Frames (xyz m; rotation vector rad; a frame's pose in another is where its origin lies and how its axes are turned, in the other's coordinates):
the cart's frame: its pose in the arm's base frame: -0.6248 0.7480 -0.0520 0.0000 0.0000 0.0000
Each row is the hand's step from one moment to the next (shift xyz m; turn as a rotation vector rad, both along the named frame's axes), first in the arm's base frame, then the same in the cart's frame.
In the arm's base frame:
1: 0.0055 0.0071 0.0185 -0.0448 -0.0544 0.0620
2: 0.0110 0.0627 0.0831 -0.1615 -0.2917 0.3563
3: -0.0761 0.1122 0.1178 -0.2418 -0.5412 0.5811
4: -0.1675 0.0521 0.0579 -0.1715 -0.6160 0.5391
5: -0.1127 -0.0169 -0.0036 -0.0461 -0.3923 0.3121
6: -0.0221 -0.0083 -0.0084 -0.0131 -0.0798 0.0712
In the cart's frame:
1: 0.0055 0.0071 0.0185 -0.0448 -0.0544 0.0620
2: 0.0110 0.0627 0.0831 -0.1615 -0.2917 0.3563
3: -0.0761 0.1122 0.1178 -0.2418 -0.5412 0.5811
4: -0.1675 0.0521 0.0579 -0.1715 -0.6160 0.5391
5: -0.1127 -0.0169 -0.0036 -0.0461 -0.3923 0.3121
6: -0.0221 -0.0083 -0.0084 -0.0131 -0.0798 0.0712

